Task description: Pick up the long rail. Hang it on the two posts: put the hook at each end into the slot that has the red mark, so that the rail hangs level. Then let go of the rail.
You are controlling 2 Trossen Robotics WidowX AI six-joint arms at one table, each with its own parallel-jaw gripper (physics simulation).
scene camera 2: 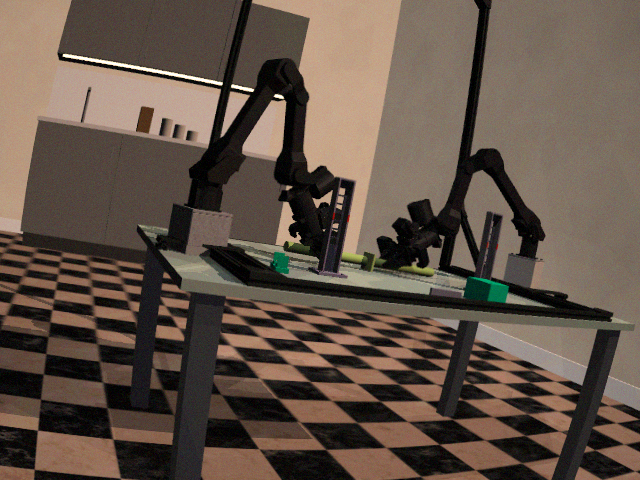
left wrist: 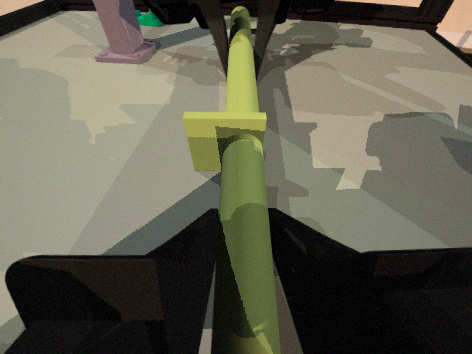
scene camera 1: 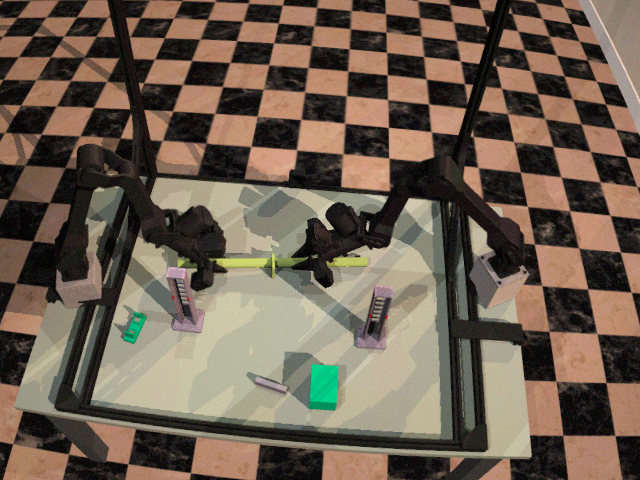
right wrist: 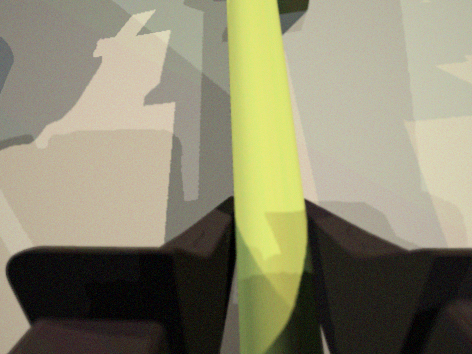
The left gripper (scene camera 1: 291,263) grips a long yellow-green rail (scene camera 1: 273,262). The right gripper (scene camera 1: 226,267) grips the long yellow-green rail. A green block (scene camera 1: 324,379) rests on the table.
The long yellow-green rail is seen too in scene camera 2 (scene camera 2: 367,261), in the left wrist view (left wrist: 245,307) and in the right wrist view (right wrist: 277,299). The green block also shows in scene camera 2 (scene camera 2: 476,288). The left gripper shows as well in scene camera 2 (scene camera 2: 379,265) and in the left wrist view (left wrist: 242,216). The left wrist view does not show the green block: it is out of frame. The right wrist view does not show the green block: it is out of frame.
